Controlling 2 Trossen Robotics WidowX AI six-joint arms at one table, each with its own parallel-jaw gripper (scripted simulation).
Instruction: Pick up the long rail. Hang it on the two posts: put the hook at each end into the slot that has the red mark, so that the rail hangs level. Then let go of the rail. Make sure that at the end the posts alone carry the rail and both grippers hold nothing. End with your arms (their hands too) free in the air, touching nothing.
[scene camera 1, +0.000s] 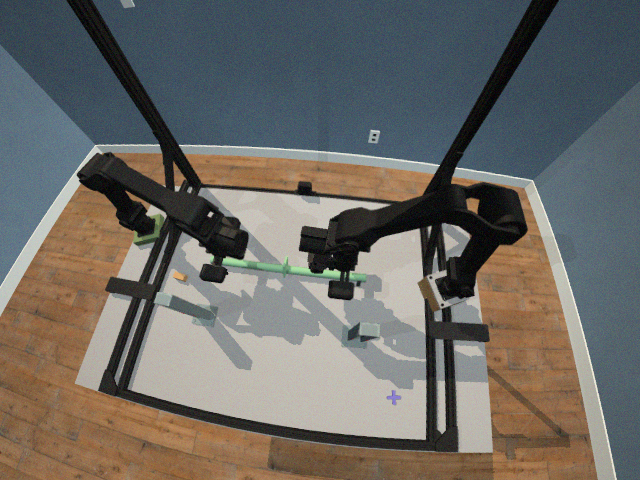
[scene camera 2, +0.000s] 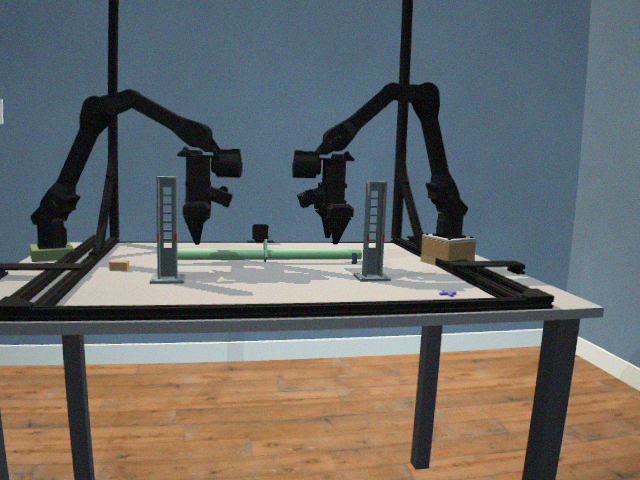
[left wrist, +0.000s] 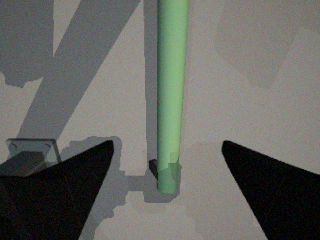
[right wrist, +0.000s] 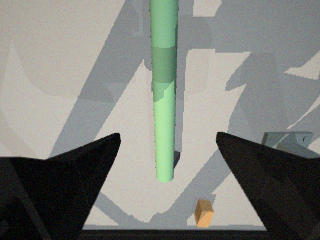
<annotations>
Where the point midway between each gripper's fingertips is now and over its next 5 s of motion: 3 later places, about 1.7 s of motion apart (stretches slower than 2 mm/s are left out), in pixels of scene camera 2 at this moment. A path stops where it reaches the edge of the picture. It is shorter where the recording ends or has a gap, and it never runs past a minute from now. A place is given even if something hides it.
My left gripper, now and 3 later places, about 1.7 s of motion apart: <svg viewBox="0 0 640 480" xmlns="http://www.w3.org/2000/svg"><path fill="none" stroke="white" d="M331 241L329 256L331 242L330 243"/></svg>
My right gripper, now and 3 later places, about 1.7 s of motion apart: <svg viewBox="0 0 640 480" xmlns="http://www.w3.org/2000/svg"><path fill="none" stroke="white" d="M197 241L197 255L198 242L196 240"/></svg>
</annotations>
